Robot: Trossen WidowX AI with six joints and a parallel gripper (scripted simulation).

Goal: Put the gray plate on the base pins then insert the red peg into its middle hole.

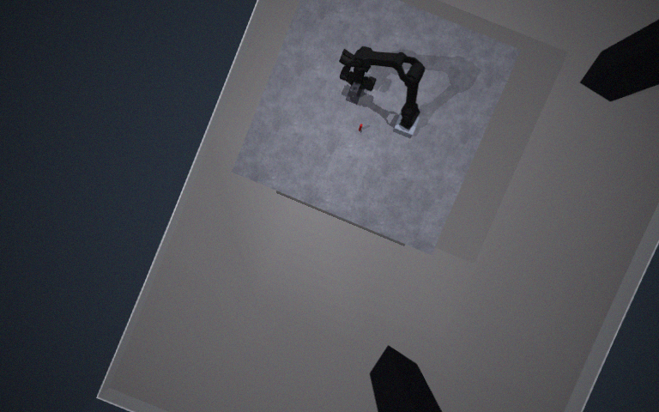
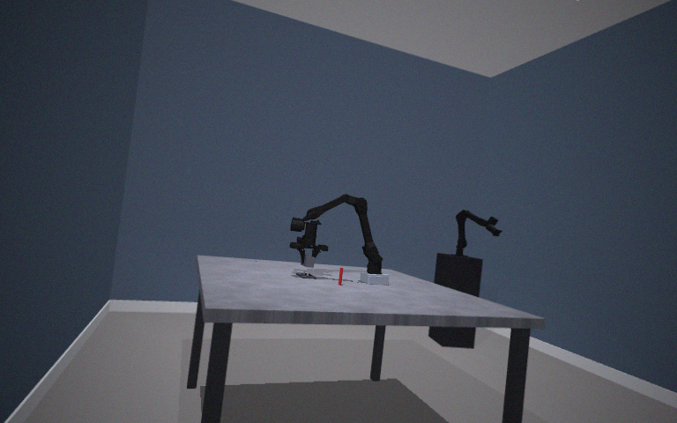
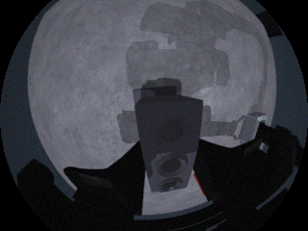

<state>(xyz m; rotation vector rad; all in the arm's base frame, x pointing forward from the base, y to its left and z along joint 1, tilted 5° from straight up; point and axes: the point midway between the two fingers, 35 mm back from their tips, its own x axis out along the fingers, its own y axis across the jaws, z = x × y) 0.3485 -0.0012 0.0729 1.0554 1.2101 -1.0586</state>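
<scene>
Right now the dark base is 5 cm below my gripper tip. Round my gripper tip: red peg: 17 cm to the left, 14 cm behind, 2 cm below; then gray plate: 3 cm above.
</scene>
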